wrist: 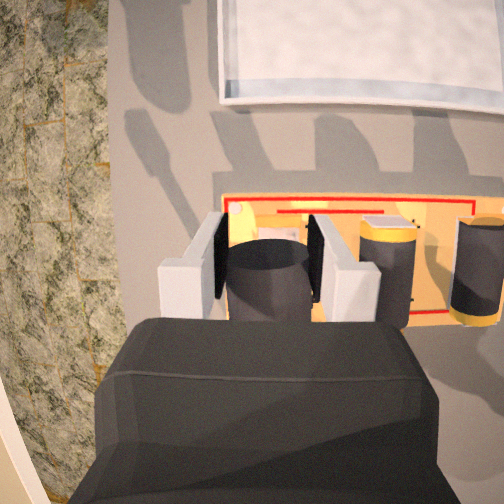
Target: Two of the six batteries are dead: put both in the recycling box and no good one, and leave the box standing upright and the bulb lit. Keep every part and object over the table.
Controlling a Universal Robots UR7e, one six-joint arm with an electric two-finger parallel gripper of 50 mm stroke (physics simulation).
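Note:
In the wrist view my gripper (267, 257) has its two white fingers with black pads on either side of a dark grey battery (268, 280). The pads touch or nearly touch its sides, so the grip looks closed on it. The battery stands over the left end of an orange holder board (365, 260) with red lines. A second battery (389, 267) with a yellow band and white cap stands to its right. A third battery (477, 270) with a yellow band at its lower end is at the right edge. The recycling box and the bulb cannot be identified.
A white tray or mat with a pale blue rim (360, 50) lies beyond the board. The grey table's left edge (109, 200) runs down the frame, with mottled green stone floor (50, 200) past it. A cream curved object (15, 460) shows at bottom left.

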